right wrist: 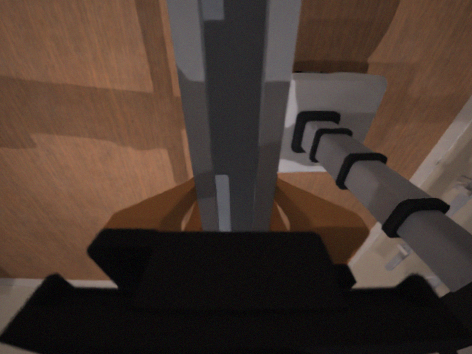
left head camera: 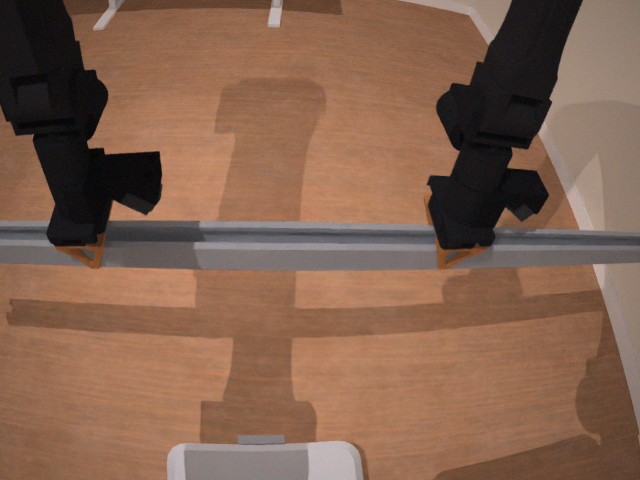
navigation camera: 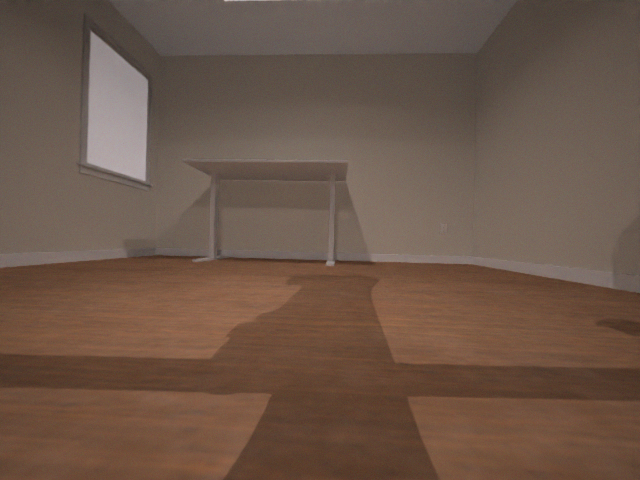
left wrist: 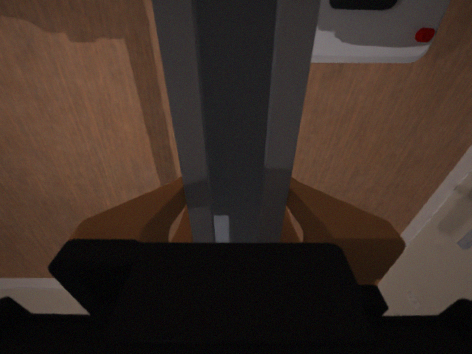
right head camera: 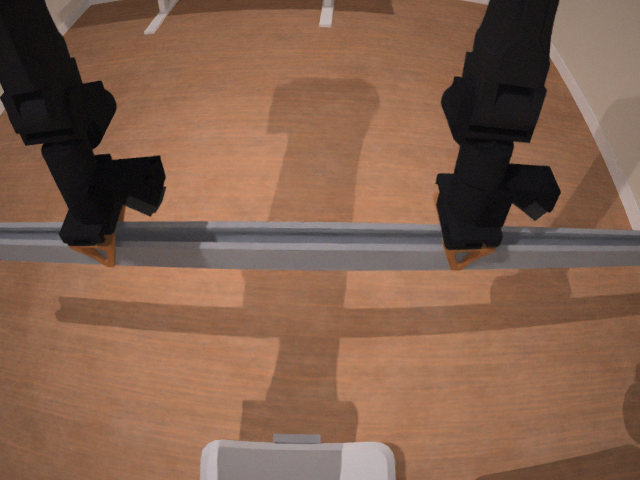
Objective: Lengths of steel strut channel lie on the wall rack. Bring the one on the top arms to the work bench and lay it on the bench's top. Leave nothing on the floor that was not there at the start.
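Frame: origin at the left arm's base, x back, y right, z up, level; millimetres.
Where they show: left gripper, between the fingertips: point(left head camera: 97, 253) point(left wrist: 236, 175) point(right head camera: 114, 252); right gripper, between the fingertips: point(right wrist: 235, 177) point(left head camera: 439, 255) point(right head camera: 453, 255).
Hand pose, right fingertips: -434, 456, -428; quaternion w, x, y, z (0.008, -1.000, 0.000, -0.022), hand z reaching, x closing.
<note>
After its pixels a point has its place, as x, y, z.
A long grey strut channel point(left head camera: 310, 255) @(-414, 276, -393) point(right head camera: 320, 255) @(-414, 282, -393) point(left wrist: 235, 125) @(-433, 35, -415) point(right wrist: 235, 125) @(-434, 496, -429) runs level across both head camera views, above the floor. My left gripper point(left head camera: 95, 254) @(-432, 2, -417) point(right head camera: 108, 253) @(-432, 2, -417) is shut on it near the left of those views. My right gripper point(left head camera: 447, 255) @(-434, 456, -428) point(right head camera: 457, 257) @(-434, 456, -428) is shut on it toward the right. In both wrist views the orange fingers stand on either side of the channel. Its ends lie outside the head camera views. The work bench point(navigation camera: 268, 169) @(-3103, -272, -485) stands at the far wall in the navigation view, left of the middle. The wall rack is hard to make out.
Feet of the bench point(left head camera: 274, 15) @(-2970, 358, -1385) point(right head camera: 326, 15) @(-2973, 363, -1385) show at the top of the head camera views. The white base point(left head camera: 336, 459) @(-263, 416, -1150) point(right head camera: 367, 459) @(-266, 410, -1150) is at the bottom. A wall point(left head camera: 610, 155) @(-1349, 1886, -996) point(right head camera: 604, 62) @(-2102, 1935, -1016) runs along the right. A window point(navigation camera: 116, 108) @(-3079, -1773, 67) is on the left wall.
</note>
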